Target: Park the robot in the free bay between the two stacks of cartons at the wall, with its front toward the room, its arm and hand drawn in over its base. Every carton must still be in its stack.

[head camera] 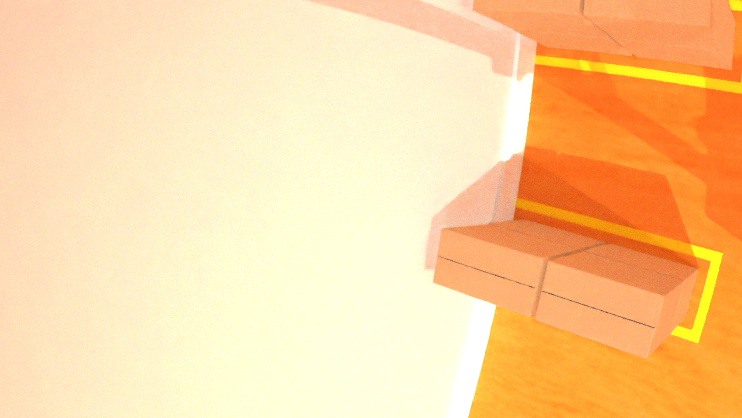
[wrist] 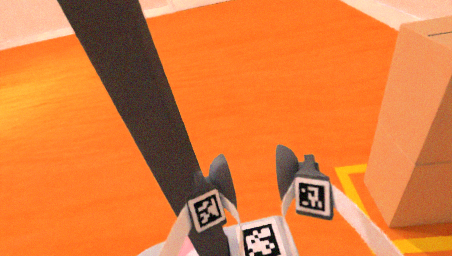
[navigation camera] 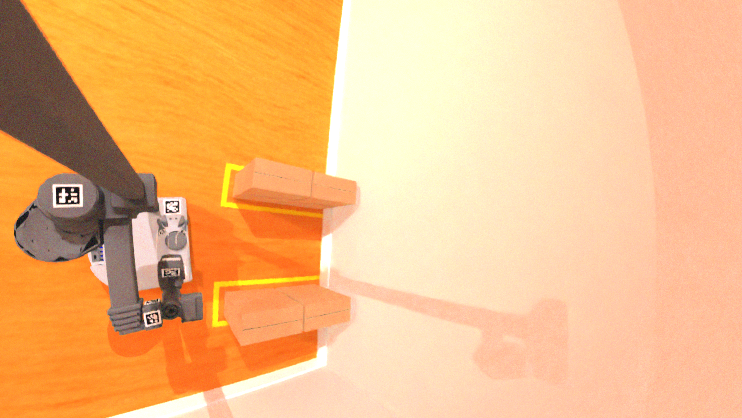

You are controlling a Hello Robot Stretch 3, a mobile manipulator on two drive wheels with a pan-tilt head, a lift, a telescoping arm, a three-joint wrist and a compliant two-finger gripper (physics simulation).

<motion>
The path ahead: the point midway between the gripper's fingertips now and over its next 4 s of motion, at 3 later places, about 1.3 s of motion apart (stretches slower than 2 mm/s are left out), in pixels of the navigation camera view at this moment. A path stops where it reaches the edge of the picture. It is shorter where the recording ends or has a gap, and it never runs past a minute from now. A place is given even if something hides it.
My gripper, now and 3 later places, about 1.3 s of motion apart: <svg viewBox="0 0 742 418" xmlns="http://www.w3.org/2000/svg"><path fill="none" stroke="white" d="M173 215L191 219L204 237L206 254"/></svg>
</motion>
